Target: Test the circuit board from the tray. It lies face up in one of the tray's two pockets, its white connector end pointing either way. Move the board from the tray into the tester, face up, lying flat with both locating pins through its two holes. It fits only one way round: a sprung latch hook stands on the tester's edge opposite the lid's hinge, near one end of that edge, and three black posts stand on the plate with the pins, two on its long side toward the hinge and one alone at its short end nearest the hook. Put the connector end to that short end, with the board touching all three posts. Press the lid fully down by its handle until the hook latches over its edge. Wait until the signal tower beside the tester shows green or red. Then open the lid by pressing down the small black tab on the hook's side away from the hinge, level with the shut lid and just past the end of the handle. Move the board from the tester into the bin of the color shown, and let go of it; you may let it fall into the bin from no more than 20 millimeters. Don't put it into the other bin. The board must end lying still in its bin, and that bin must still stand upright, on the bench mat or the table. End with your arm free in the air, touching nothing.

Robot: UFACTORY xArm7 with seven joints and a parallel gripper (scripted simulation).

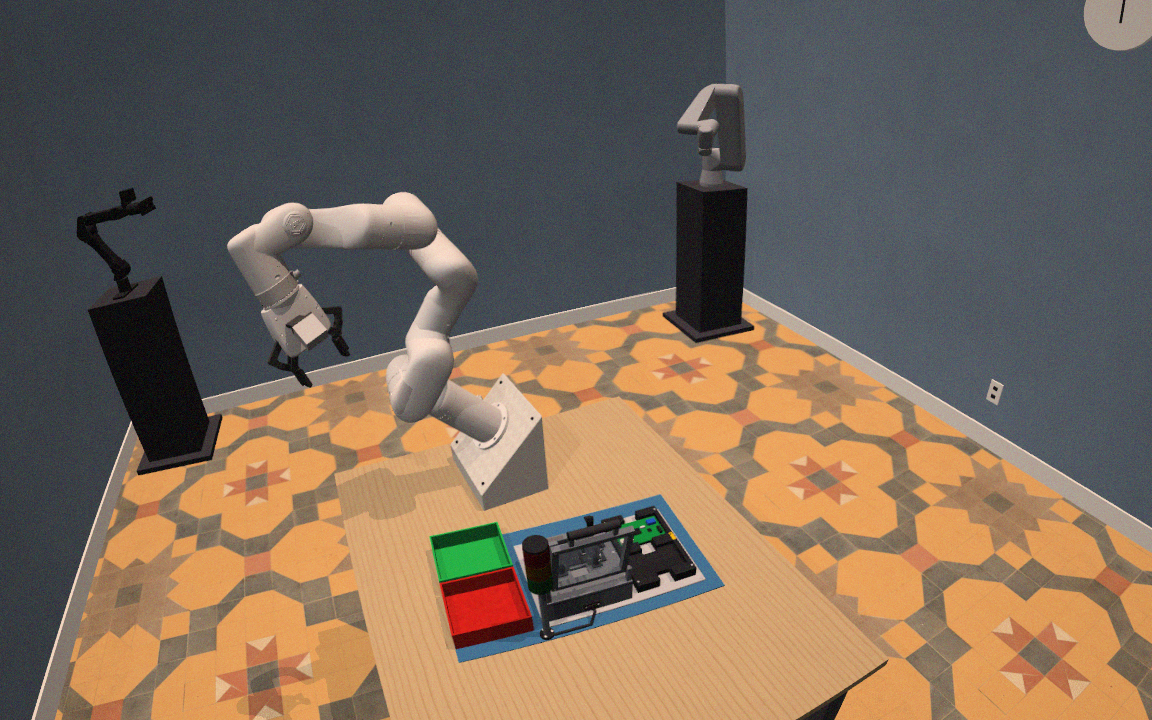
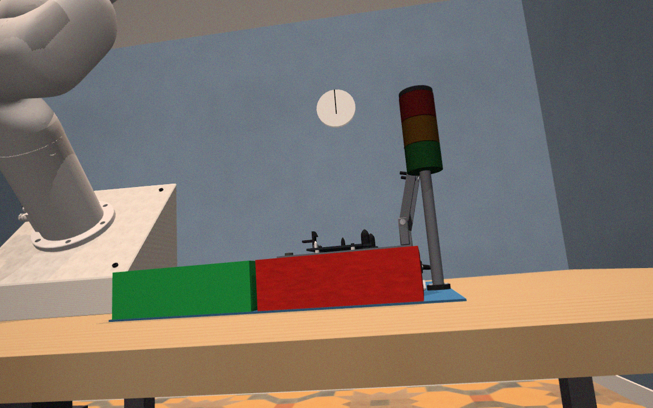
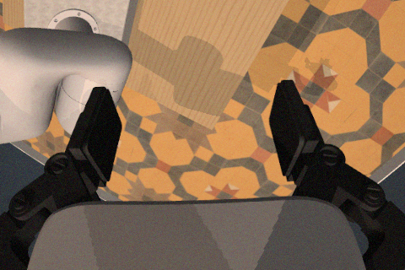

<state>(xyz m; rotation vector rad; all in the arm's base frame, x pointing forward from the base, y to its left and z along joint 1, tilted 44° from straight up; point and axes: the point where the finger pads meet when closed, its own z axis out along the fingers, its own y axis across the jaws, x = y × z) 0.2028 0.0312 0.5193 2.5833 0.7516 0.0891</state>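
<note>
My gripper is now 130 mm short of the green circuit board, 560 mm to the right of it and 490 mm above it. From my hand the other things lie so: red bin: 220 mm ahead, 190 mm to the left, 490 mm below; then tester lid: 300 mm ahead, 390 mm to the left, 320 mm below; then green bin: 70 mm ahead, 190 mm to the left, 490 mm below.
</note>
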